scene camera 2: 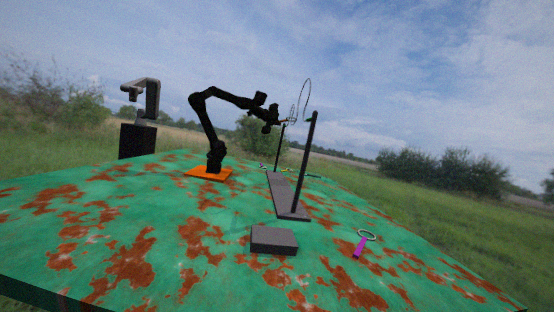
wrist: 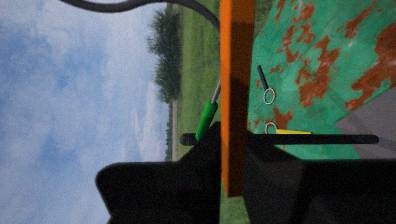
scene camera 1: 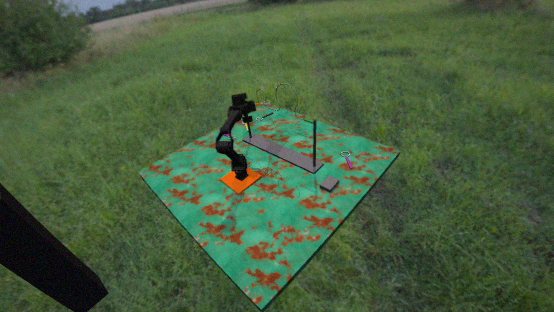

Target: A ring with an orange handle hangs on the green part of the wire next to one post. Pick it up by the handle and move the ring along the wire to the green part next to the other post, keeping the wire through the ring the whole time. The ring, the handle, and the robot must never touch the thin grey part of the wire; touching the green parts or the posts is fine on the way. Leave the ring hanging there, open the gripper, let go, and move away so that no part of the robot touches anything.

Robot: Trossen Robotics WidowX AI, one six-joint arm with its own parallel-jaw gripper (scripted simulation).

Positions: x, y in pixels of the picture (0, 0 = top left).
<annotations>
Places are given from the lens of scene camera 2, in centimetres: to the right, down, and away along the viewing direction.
grey block (scene camera 2: 264, 239): -3, 18, 32
</annotations>
